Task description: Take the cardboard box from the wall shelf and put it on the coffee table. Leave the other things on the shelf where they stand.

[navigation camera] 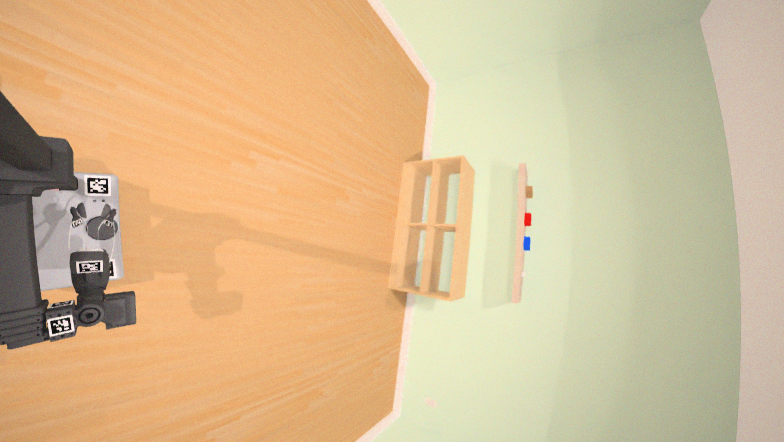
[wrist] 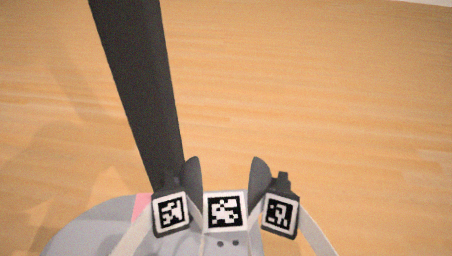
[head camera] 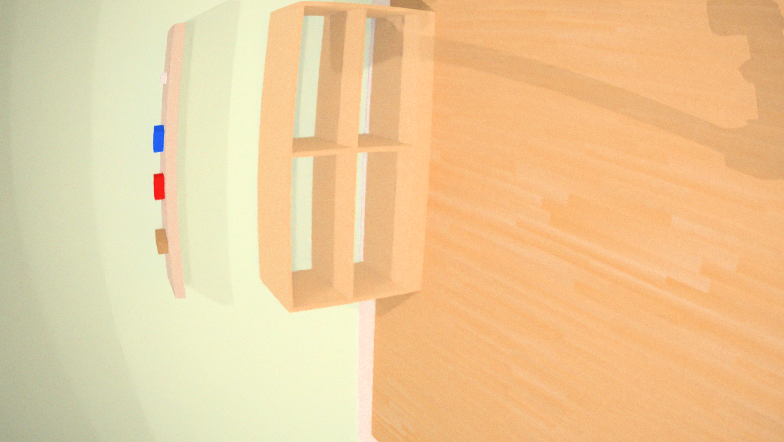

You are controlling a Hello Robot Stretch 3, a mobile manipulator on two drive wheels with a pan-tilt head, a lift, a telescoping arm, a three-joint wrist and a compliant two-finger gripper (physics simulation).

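Pixels of known places: gripper, fingertip midpoint: (navigation camera: 94, 204) (wrist: 225, 175); robot's base, link origin: (navigation camera: 101, 226).
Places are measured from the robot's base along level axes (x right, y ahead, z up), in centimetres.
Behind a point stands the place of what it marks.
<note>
The brown cardboard box (head camera: 161, 241) {x -18.5, y 213.3, z 112.0 cm} (navigation camera: 529, 191) {x -19.2, y 213.2, z 112.1 cm} stands near one end of the pale wall shelf (head camera: 173, 164) {x 10.7, y 201.3, z 105.5 cm} (navigation camera: 520, 230) {x 11.4, y 201.1, z 106.9 cm}. Both views are turned sideways. Beside it in a row stand a red box (head camera: 159, 186) {x 3.2, y 209.7, z 111.3 cm} (navigation camera: 527, 219) {x 3.1, y 209.8, z 111.1 cm}, a blue box (head camera: 158, 138) {x 22.0, y 207.0, z 111.6 cm} (navigation camera: 527, 243) {x 21.9, y 207.1, z 111.9 cm} and a tiny white thing (head camera: 164, 77) {x 46.3, y 203.3, z 110.1 cm} (navigation camera: 523, 273) {x 45.3, y 203.5, z 110.2 cm}. My gripper (navigation camera: 93, 211) {x -7.0, y -0.6, z 33.2 cm} (wrist: 225, 175) {x -7.0, y -0.6, z 33.2 cm} is open and empty, over my own base and far from the shelf. The coffee table does not show in these views.
A wooden cubby unit (head camera: 274, 164) {x 6.2, y 203.6, z 61.0 cm} (navigation camera: 463, 247) {x 28.5, y 203.1, z 61.0 cm} stands on the floor against the wall, below the wall shelf. My grey base (navigation camera: 54, 274) {x 12.6, y -10.7, z 16.0 cm} (wrist: 90, 230) {x -11.1, y -18.7, z 16.0 cm} is under the gripper. A dark mast (wrist: 135, 75) {x -11.6, y -6.8, z 39.3 cm} rises beside the fingers in the wrist view.
</note>
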